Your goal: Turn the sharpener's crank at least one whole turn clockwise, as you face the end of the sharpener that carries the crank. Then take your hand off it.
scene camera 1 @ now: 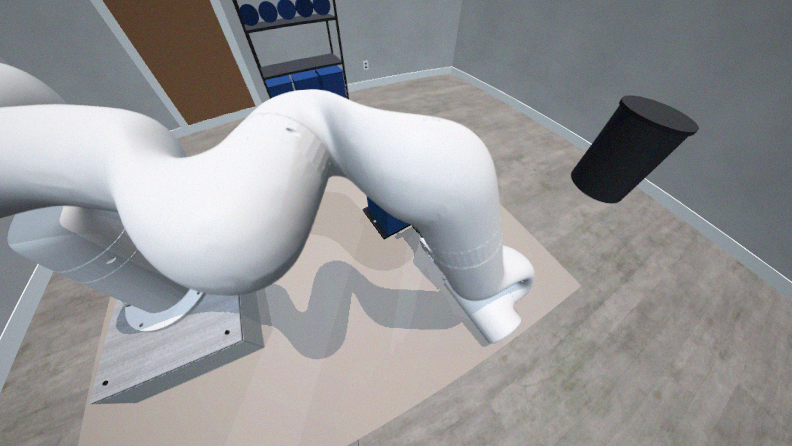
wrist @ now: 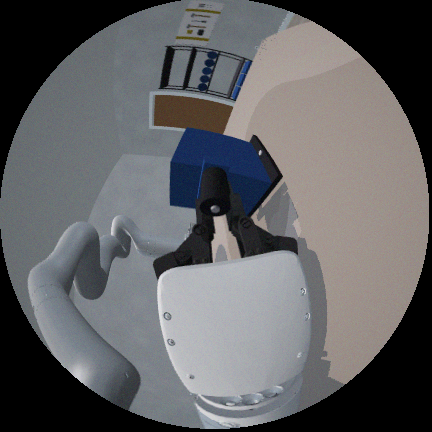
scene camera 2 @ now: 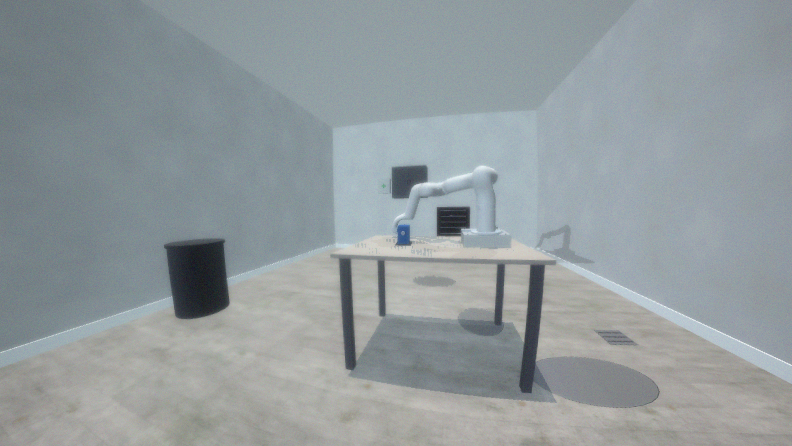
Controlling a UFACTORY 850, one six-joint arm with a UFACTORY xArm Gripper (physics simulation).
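The blue sharpener (scene camera 1: 387,217) (scene camera 2: 403,234) (wrist: 215,145) stands upright on its black base on the table. In the wrist view its crank's black cylindrical knob (wrist: 215,192) points toward my gripper, with a thin strip of the blue crank arm at its left. My gripper (wrist: 215,192) is drawn nearly shut, with its fingers close together at the knob's underside. The knob covers the fingertips, and whether they touch it is hidden. In scene camera 1 the arm hides the crank and the fingers. In scene camera 2 the fingers are too small to make out.
The sharpener stands on the table top (scene camera 1: 387,382) (scene camera 2: 443,256). The arm's base block (scene camera 1: 177,343) (scene camera 2: 486,239) stands on the same table. A black bin (scene camera 1: 631,152) (scene camera 2: 197,279) stands on the floor away from the table.
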